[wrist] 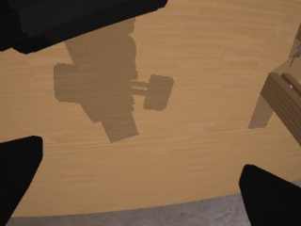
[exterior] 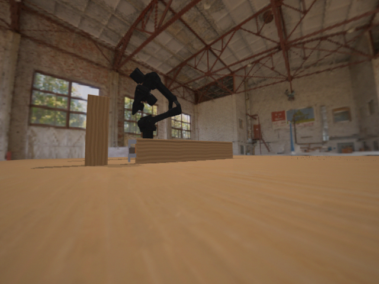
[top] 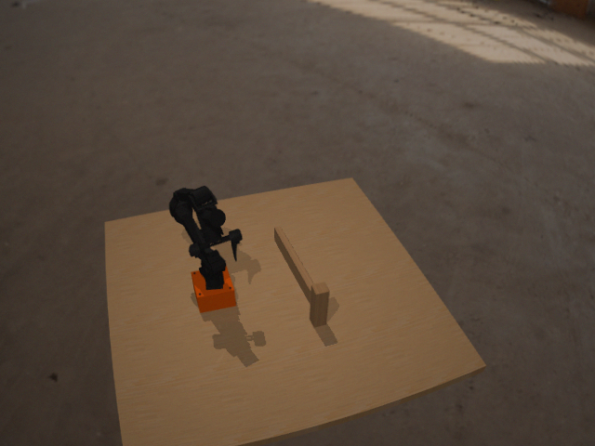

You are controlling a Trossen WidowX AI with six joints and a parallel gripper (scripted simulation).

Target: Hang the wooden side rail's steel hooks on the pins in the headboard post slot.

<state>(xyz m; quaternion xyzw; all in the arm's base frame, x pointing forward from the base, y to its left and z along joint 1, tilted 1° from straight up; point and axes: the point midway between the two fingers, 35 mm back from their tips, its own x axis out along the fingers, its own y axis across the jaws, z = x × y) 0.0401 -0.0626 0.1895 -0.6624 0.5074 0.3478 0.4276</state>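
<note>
Now: gripper tip 320 mm short of the headboard post, 160 mm above it and 80 mm to the left of it.
</note>
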